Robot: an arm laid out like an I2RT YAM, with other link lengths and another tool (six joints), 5 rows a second.
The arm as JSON. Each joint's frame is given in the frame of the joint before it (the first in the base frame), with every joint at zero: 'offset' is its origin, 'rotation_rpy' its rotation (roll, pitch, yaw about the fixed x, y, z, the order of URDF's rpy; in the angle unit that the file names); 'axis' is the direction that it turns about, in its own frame. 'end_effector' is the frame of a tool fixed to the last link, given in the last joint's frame.
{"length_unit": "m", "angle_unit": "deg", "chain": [
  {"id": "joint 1", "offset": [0.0, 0.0, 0.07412], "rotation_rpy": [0.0, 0.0, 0.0], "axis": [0.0, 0.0, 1.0]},
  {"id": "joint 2", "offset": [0.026, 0.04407, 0.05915], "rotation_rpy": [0.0, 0.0, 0.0], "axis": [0.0, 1.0, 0.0]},
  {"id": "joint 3", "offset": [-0.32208, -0.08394, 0.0], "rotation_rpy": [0.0, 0.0, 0.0], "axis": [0.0, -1.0, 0.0]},
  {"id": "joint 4", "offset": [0.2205, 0.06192, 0.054], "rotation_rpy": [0.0, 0.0, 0.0], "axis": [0.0, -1.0, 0.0]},
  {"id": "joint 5", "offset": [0.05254, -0.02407, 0.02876], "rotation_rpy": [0.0, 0.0, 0.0], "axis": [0.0, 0.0, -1.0]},
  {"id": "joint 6", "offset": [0.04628, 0.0, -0.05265], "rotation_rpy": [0.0, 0.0, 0.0], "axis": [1.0, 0.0, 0.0]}
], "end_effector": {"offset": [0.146, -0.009, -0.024], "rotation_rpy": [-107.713, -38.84, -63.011]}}
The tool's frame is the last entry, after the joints.
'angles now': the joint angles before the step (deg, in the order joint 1, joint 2, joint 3, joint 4, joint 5, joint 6). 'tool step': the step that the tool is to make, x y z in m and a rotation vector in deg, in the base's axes. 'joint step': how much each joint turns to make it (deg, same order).
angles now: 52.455, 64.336, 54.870, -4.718, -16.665, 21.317
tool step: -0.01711, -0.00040, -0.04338, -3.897, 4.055, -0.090
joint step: 4.602, -0.044, -6.105, 1.148, 4.187, 2.438
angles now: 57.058, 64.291, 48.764, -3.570, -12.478, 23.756
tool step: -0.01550, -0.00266, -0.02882, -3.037, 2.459, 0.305
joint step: 3.806, -0.109, -3.937, 0.295, 3.077, 1.784
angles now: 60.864, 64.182, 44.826, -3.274, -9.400, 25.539
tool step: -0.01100, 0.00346, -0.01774, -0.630, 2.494, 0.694
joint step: 2.298, 0.817, -2.990, 2.460, 0.719, 2.416
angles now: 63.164, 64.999, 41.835, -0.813, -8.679, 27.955
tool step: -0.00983, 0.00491, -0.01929, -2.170, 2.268, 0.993
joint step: 2.290, 2.143, -1.662, 1.093, 0.700, 1.568
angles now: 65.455, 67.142, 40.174, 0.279, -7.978, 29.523
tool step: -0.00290, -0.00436, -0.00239, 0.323, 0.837, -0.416
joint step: 0.110, -1.017, -1.150, 0.225, 0.068, 1.046
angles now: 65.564, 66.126, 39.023, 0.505, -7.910, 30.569
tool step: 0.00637, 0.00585, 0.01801, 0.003, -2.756, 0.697
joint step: -0.234, 0.515, 4.240, -2.940, 0.271, -2.684
